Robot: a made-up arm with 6 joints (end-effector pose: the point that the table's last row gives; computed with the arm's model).
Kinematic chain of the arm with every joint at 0, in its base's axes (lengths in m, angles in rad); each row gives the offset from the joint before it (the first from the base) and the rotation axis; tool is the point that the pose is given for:
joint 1: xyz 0 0 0.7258 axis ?
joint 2: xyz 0.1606 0 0 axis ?
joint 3: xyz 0 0 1.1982 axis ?
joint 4: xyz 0 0 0.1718 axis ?
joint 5: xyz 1.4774 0 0 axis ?
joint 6: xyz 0.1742 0 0 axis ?
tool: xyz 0 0 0
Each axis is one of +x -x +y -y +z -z.
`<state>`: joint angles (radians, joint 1 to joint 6).
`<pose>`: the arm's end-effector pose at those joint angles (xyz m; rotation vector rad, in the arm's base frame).
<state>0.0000 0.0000 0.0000 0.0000 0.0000 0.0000</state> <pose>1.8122 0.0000 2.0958 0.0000 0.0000 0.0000</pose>
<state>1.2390 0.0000 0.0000 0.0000 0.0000 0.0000</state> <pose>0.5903 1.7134 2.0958 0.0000 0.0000 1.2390</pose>
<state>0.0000 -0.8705 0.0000 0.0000 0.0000 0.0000</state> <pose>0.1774 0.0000 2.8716 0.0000 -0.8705 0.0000</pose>
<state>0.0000 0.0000 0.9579 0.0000 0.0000 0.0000</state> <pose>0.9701 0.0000 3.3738 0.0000 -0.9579 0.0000</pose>
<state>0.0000 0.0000 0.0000 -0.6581 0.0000 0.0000</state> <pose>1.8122 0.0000 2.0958 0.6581 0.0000 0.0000</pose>
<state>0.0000 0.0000 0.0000 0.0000 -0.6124 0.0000</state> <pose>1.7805 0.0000 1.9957 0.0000 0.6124 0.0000</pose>
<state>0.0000 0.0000 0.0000 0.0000 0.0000 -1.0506</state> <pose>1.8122 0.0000 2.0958 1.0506 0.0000 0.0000</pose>
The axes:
joint 1: +z
joint 2: +y
joint 3: -y
joint 4: -x
joint 5: -y
joint 6: -x

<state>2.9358 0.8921 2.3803 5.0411 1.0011 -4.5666</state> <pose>-0.9549 0.3412 3.0621 1.4776 0.2567 1.2878</pose>
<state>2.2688 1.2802 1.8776 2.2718 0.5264 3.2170</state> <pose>-1.7156 1.9411 2.0802 0.4871 0.7737 2.6114</pose>
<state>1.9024 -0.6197 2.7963 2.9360 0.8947 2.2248</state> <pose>0.6418 -1.9491 1.2340 -1.9502 1.1089 -1.4574</pose>
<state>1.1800 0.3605 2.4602 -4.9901 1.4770 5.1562</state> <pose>-0.2913 -0.2692 3.0259 0.1806 2.9642 -0.9534</pose>
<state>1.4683 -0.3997 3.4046 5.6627 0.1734 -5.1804</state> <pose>-0.1345 -1.4789 0.6603 -2.0381 1.6556 1.1511</pose>
